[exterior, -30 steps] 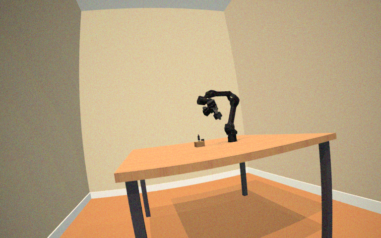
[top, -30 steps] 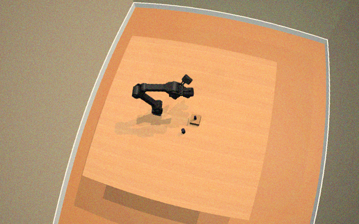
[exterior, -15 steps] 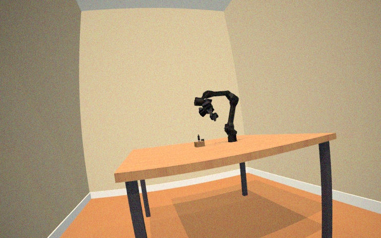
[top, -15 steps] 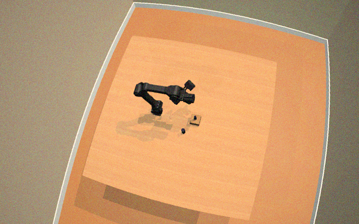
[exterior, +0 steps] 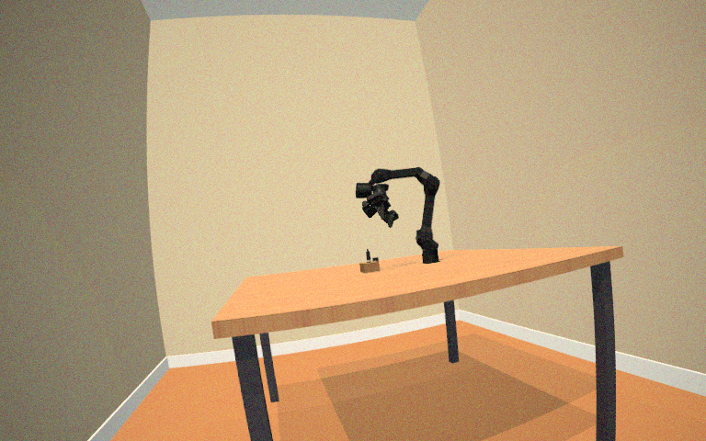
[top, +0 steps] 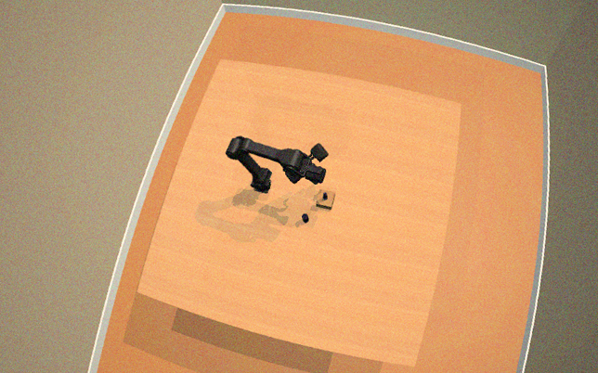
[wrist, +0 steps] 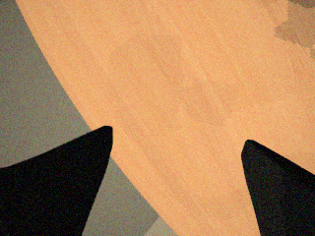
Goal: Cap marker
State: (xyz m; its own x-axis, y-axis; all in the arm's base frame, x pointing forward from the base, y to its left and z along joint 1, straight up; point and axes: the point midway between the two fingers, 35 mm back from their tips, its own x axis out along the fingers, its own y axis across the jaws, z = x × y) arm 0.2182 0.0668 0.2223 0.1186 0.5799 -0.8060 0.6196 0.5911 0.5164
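The dark cap lies 200 mm to the right of my gripper tip and 170 mm below it. From my gripper tip the other things lie so: tan holder block 70 mm ahead, 90 mm to the right, 170 mm below; then marker 70 mm ahead, 90 mm to the right, 120 mm below.
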